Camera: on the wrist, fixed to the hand. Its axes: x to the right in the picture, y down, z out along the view.
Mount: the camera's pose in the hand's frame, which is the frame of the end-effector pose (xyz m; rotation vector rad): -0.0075 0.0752 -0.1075 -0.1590 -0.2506 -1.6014
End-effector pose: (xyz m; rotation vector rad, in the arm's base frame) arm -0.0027 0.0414 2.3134 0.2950 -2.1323 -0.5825
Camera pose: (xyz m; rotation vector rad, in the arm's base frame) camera 0.0891 0.0772 2.4003 1.9467 -1.6384 -1.6782
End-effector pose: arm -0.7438 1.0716 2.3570 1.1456 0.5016 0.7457
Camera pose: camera -0.8441 1.1497 2.3901 0.3846 0.9032 -0.7290
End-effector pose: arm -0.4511 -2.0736 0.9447 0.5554 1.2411 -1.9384
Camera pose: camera -0.3915 -1.9925 0.8602 0.8594 -1.3880 2.1649
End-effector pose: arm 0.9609 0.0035 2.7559 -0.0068 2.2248 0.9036
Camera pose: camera 0.8800 -0.0070 2.8589 -1.4072 1.2206 0.1015
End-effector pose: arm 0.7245 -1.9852 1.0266 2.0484 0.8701 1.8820
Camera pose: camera 0.6412 -2.0733 1.0771 0.7611 1.4828 0.6952
